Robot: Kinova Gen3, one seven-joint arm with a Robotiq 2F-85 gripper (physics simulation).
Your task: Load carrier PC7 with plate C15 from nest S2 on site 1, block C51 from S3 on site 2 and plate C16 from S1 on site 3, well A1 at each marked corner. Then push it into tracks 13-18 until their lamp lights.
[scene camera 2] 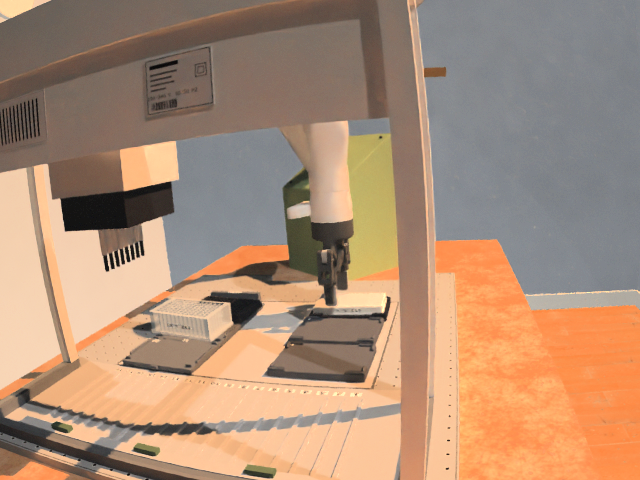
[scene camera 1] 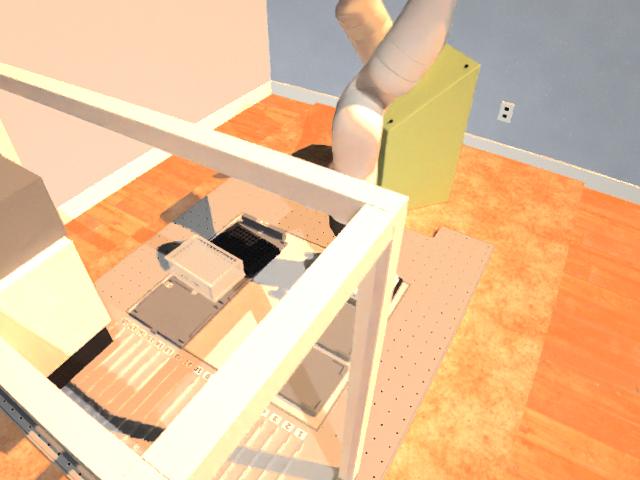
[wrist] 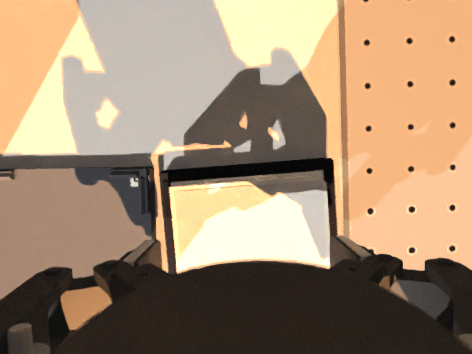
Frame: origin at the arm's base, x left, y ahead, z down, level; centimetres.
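Seen in the pictures: gripper, between the fingertips: [scene camera 2: 337,297] [wrist: 245,256].
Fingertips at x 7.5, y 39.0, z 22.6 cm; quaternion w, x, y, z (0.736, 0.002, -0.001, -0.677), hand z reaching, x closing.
Pixels of each thing's top centre, then the offset from my fingertips to it. "spot": a spot on its surface instead.
- rear right nest, centre of its top: [wrist: 255,289] [scene camera 2: 351,304] dx +2.4, dy -0.3, dz +1.6 cm
- pipette head, a spot on its surface: [scene camera 2: 124,206] spot: dx -8.1, dy +51.2, dz -25.1 cm
A pale, low plate [scene camera 2: 364,301] [wrist: 252,230], apparently C16, sits in the rear right nest [wrist: 250,170]. My gripper [scene camera 2: 336,295] [wrist: 245,256] is open and empty at this plate, with one finger toward each side in the wrist view; the exact finger height is unclear. Two bare grey nests [scene camera 1: 312,379] [scene camera 2: 323,360] lie in front of it. The left column, apparently carrier PC7 [scene camera 1: 173,312] [scene camera 2: 168,353], has a bare front site. A tall white block [scene camera 1: 204,263] [scene camera 2: 191,316] stands on its middle site, and a black plate [scene camera 1: 258,249] [scene camera 2: 247,308] lies behind. Labels are too small to read surely.
A white frame post [scene camera 1: 368,310] [scene camera 2: 416,310] and top beam [scene camera 2: 289,77] stand in front of the arm. A pipette head [scene camera 2: 124,206] hangs at the left. Numbered tracks [scene camera 1: 144,377] [scene camera 2: 206,405] run along the front, with green pieces [scene camera 2: 146,448] at their front edge. A green cabinet [scene camera 1: 423,149] stands behind.
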